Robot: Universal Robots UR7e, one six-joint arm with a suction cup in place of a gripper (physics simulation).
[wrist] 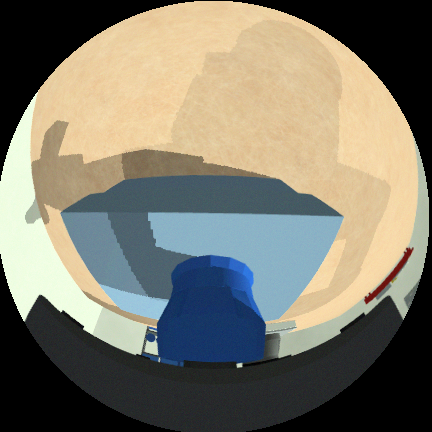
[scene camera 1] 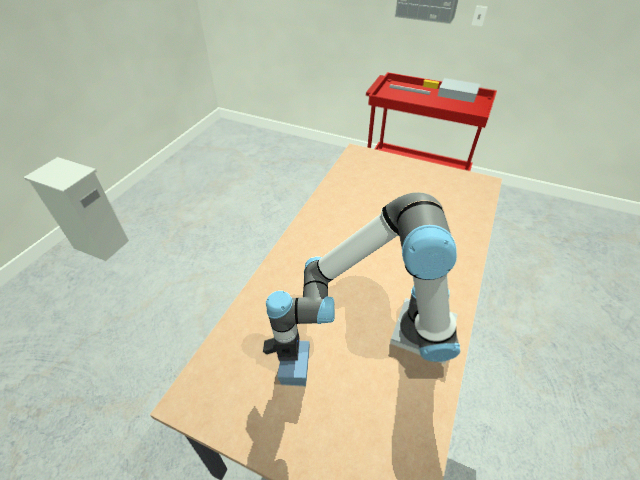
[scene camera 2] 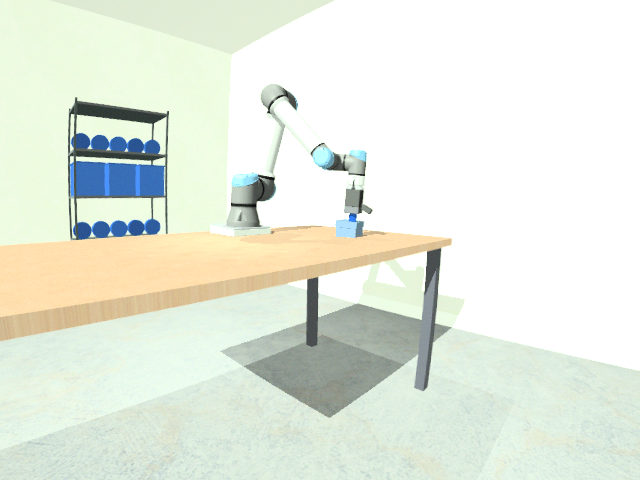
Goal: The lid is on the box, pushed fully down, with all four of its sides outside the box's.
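Seen in the pictures: hand at its tool point: (wrist: 211,263) (scene camera 2: 352,224); arm's base at its link origin: (scene camera 2: 243,225).
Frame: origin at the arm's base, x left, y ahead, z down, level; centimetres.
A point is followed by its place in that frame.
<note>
A light-blue lid (scene camera 1: 298,365) @[x 29.6, y 36.0, z -3.2 cm] (scene camera 2: 342,224) @[x 21.0, y 38.7, z -1.8 cm] (wrist: 280,240) @[x 25.2, y 42.8, z -2.8 cm] lies level on the blue box (scene camera 2: 344,233) @[x 21.6, y 39.5, z 2.0 cm] (wrist: 200,180) @[x 28.4, y 42.4, z 2.1 cm], which stands on the table. In the wrist view, the lid's near long side steps out past the box at both ends. The scene camera 2 view shows a faint seam between them. They look close in colour, so I cannot tell exactly how far down the lid sits; its far sides are hidden. My suction gripper (scene camera 2: 352,220) (wrist: 212,260) has its blue cup against the lid's top and is shut on it.
The wooden table (scene camera 1: 361,413) @[x 35.0, y 13.0, z 3.5 cm] (scene camera 2: 155,273) @[x -65.1, y 51.3, z 3.5 cm] also bears the arm's pale base plate (scene camera 1: 400,333) @[x 4.8, y 6.7, z 0.3 cm] (scene camera 2: 222,230) @[x -10.8, y -0.8, z 1.7 cm]. A red cart (scene camera 1: 429,108) stands beyond the table's far end. A grey cabinet (scene camera 1: 82,217) stands on the floor at the left. A shelf rack (scene camera 2: 166,175) stands by the wall.
</note>
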